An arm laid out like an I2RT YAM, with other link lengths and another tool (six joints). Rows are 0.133 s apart.
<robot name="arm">
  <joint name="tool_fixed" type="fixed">
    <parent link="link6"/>
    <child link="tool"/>
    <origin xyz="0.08 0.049 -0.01" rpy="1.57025 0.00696 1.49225"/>
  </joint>
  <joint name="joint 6" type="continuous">
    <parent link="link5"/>
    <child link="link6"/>
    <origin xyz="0.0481 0 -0.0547" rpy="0 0 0"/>
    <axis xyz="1 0 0"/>
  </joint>
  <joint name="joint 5" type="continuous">
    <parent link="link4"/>
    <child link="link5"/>
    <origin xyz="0.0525 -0.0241 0.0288" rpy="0 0 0"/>
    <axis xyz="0 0 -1"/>
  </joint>
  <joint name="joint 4" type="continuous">
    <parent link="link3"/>
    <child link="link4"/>
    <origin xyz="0.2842 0.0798 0.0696" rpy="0 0 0"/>
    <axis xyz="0 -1 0"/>
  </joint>
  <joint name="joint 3" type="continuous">
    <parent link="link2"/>
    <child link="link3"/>
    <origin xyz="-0.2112 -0.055 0" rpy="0 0 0"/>
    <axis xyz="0 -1 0"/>
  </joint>
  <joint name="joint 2" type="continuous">
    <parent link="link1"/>
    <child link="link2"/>
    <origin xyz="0.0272 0.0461 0.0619" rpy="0 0 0"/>
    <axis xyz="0 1 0"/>
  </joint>
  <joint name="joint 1" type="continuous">
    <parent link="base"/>
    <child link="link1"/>
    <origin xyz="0 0 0.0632" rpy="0 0 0"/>
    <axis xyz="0 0 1"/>
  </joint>
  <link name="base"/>
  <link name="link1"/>
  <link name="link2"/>
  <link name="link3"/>
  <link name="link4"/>
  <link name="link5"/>
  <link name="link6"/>
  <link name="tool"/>
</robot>
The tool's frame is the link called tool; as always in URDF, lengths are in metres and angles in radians. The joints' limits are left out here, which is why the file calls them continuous.
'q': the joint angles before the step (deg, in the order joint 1, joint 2, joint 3, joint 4, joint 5, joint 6). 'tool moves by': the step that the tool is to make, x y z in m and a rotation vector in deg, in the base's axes. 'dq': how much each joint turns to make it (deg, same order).
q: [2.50, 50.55, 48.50, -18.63, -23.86, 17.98]
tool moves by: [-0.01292, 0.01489, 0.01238, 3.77, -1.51, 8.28]
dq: [0.38, 0.36, 0.52, 1.98, -8.68, 0.94]
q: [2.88, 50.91, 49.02, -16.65, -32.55, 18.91]
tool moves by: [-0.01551, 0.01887, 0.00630, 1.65, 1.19, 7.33]
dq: [2.54, 1.40, 1.75, -1.37, -5.10, 0.09]
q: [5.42, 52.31, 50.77, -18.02, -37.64, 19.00]
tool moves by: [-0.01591, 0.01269, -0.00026, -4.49, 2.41, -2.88]
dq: [5.36, -2.22, 1.69, -7.48, 9.17, -0.99]
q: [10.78, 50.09, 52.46, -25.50, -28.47, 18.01]
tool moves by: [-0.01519, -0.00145, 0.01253, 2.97, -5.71, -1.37]
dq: [0.82, -7.70, -4.79, 4.55, 1.46, 2.74]
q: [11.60, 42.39, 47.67, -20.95, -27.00, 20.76]
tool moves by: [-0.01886, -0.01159, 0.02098, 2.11, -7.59, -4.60]
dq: [0.00, -10.33, -3.90, 2.10, 4.40, 1.58]
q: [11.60, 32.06, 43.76, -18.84, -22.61, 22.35]
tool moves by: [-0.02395, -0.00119, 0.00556, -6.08, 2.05, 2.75]
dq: [0.00, -0.37, 5.49, -11.68, -1.74, -6.47]
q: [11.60, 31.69, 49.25, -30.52, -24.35, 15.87]
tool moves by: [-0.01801, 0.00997, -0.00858, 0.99, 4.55, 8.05]
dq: [0.23, 0.62, -0.33, -3.43, -8.04, -0.25]
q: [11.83, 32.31, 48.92, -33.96, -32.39, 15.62]
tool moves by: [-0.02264, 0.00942, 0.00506, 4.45, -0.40, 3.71]
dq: [3.39, -4.76, -3.16, 2.45, -1.43, 4.77]
